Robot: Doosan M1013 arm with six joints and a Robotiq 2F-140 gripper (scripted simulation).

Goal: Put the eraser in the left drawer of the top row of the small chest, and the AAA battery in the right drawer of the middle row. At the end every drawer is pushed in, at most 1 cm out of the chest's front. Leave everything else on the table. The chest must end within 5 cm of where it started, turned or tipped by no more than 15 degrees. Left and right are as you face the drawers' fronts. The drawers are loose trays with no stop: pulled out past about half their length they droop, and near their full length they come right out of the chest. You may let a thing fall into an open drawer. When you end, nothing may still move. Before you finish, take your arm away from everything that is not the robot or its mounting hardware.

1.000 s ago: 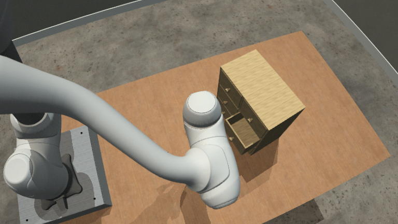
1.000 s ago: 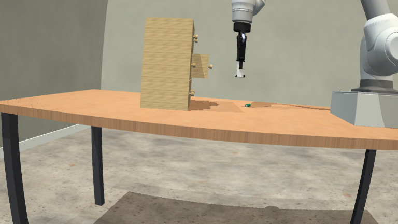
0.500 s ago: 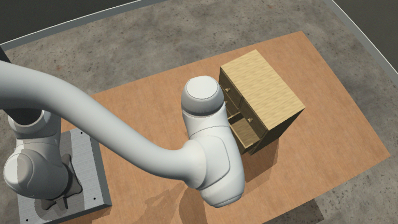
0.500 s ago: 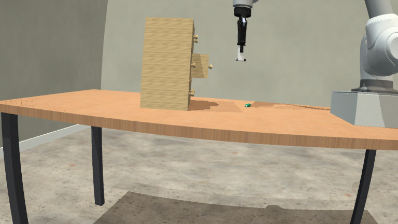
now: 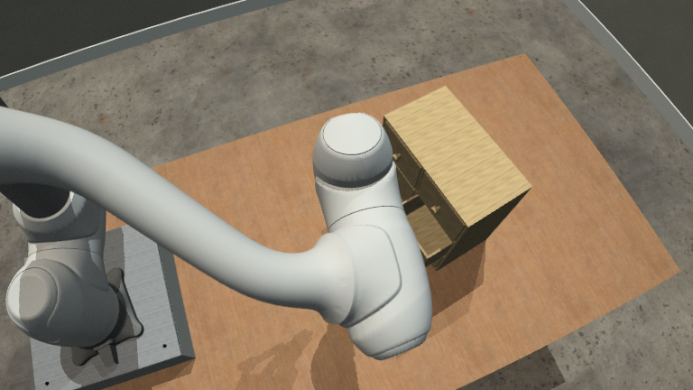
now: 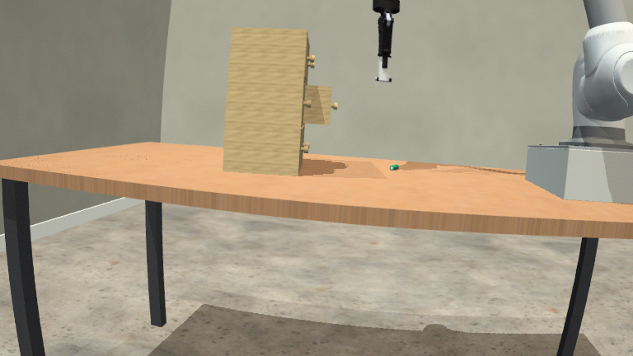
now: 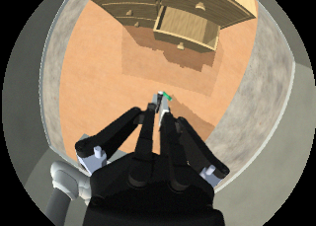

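Right now my hand is 30 mm above the black cylinder. From my hand the other things lie so: eraser 300 mm ahead, 100 mm to the left, 40 mm below; green AAA battery 50 mm behind, 50 mm to the right, 270 mm below.
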